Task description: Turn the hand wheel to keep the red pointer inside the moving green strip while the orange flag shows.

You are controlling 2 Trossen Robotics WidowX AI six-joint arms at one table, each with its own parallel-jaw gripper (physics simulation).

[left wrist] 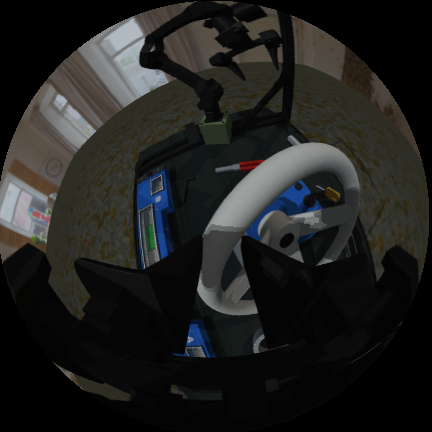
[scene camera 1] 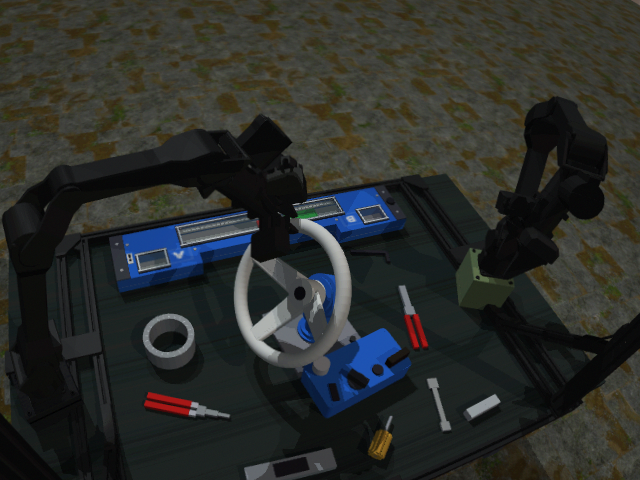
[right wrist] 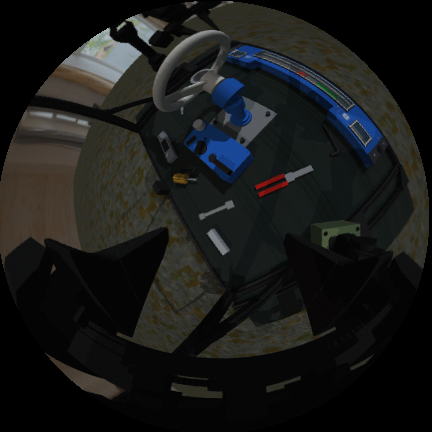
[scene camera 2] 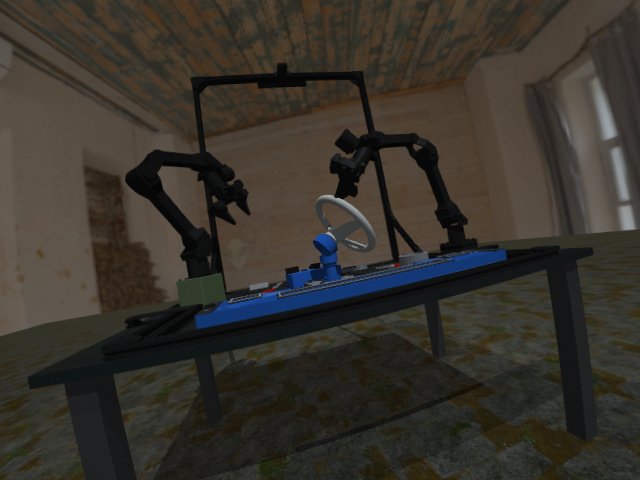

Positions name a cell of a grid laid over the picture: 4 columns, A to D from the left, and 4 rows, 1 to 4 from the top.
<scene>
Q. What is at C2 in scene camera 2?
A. My left gripper.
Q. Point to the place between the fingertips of my left gripper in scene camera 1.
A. B2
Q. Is my right gripper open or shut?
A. Open.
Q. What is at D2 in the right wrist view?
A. A blue gauge panel.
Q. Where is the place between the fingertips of my right gripper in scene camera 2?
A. At B2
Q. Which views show my right gripper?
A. The left wrist view, scene camera 1, the right wrist view and scene camera 2: all of them.
</scene>
